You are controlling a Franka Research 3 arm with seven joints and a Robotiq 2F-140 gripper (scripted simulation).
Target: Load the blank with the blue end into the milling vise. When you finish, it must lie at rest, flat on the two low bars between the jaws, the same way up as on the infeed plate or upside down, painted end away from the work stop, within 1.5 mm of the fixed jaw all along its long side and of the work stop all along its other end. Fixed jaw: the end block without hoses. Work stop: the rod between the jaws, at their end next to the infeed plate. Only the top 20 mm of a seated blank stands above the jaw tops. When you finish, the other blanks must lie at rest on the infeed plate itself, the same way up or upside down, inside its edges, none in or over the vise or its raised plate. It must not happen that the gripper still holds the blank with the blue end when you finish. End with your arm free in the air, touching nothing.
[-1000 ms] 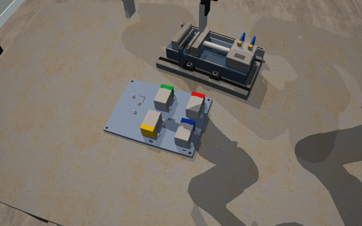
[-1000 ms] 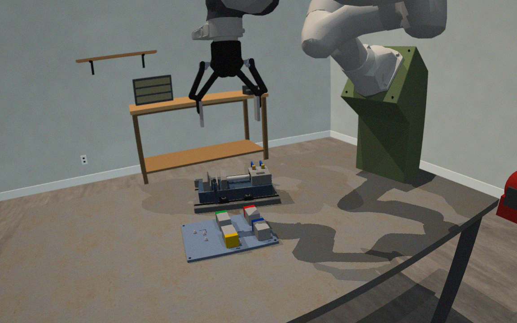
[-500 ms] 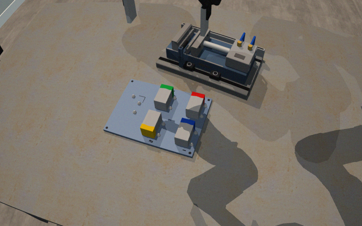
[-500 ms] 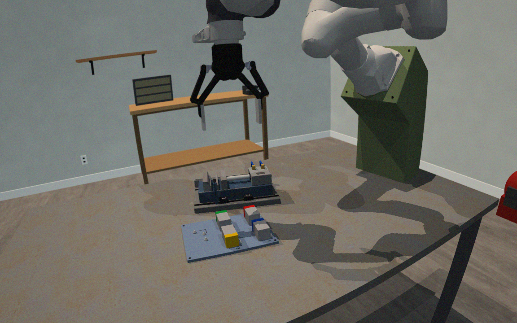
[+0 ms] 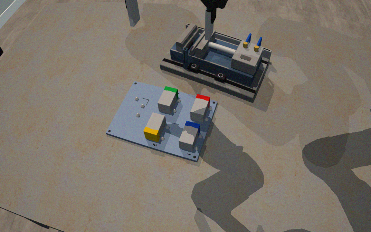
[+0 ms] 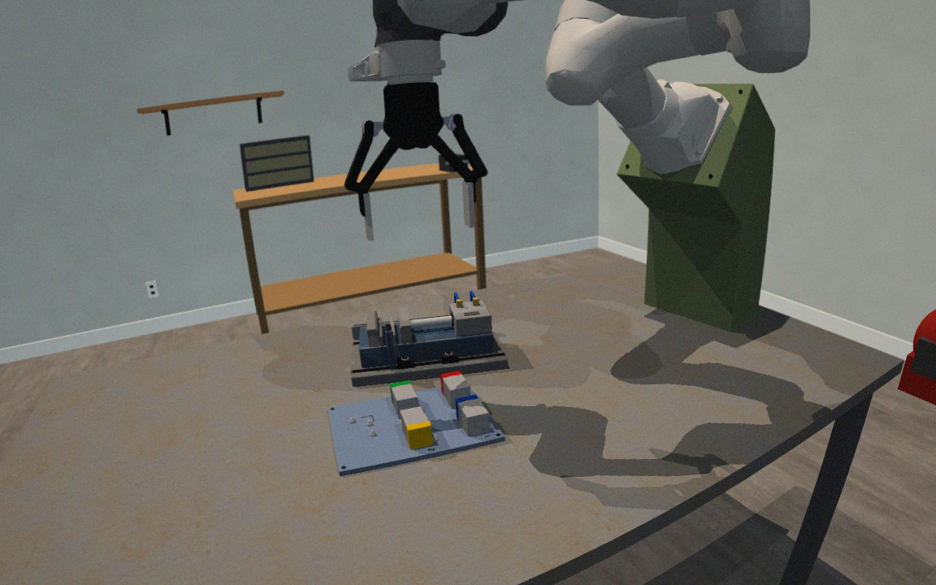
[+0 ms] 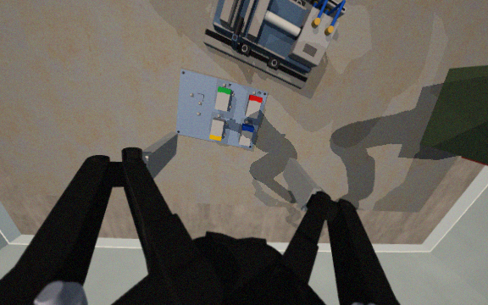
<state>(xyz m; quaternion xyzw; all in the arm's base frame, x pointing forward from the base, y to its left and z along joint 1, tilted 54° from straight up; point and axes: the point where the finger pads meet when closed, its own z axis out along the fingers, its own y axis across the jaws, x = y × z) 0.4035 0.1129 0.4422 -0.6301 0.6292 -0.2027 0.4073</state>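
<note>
My hand is 30 cm above the blue-ended blank, 6 cm past it and 4 cm to the right of it. The rest, counted from my hand: red-ended blank 30 cm below, 5 cm to the right, 4 cm behind; then green-ended blank 30 cm below, 5 cm ahead, 3 cm to the right; then yellow-ended blank 30 cm below, 6 cm to the left, 3 cm ahead.
</note>
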